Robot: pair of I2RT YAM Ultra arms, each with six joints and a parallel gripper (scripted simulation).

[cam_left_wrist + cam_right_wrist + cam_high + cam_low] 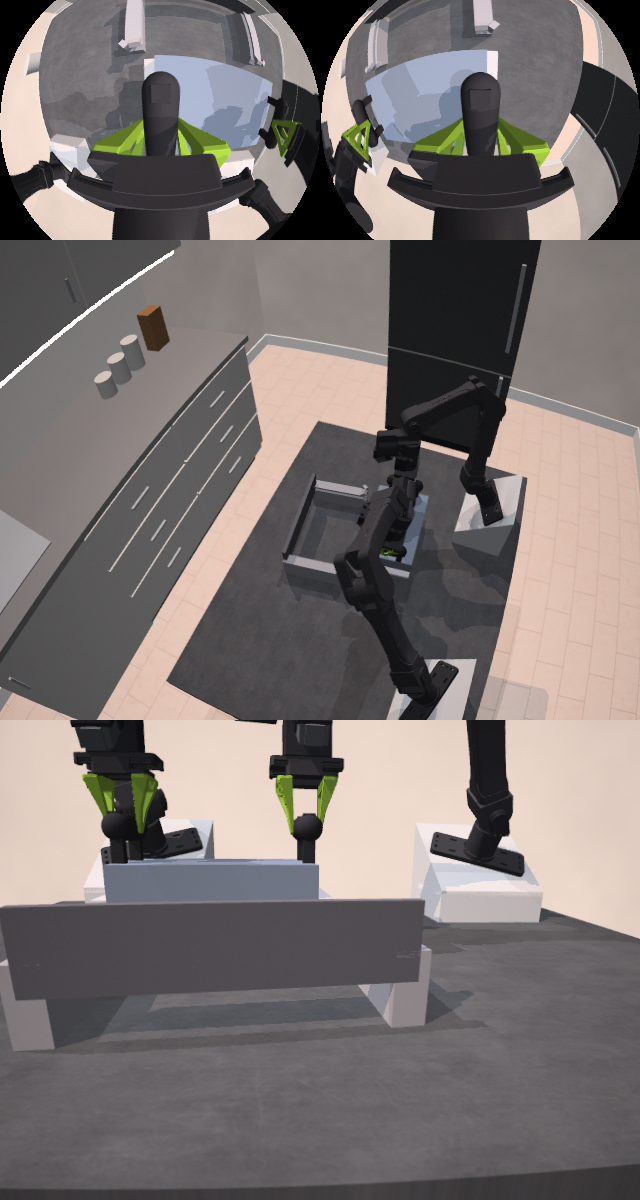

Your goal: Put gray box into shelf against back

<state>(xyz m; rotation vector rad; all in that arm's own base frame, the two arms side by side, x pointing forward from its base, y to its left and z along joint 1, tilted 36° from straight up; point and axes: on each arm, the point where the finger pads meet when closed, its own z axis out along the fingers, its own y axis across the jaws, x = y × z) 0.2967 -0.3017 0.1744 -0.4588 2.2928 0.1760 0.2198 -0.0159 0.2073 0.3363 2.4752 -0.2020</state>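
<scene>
The gray box is 12 cm to the left of my right hand, 5 cm below it and 1 cm behind it. Round my right hand: shelf back plate: 29 cm ahead, 18 cm to the left, 9 cm below.
Now: left hand 10 mm short of the gray box, 120 mm to the left of it and 50 mm above it. Round my left hand: shelf back plate (310 mm ahead, 60 mm to the right, 90 mm below).
</scene>
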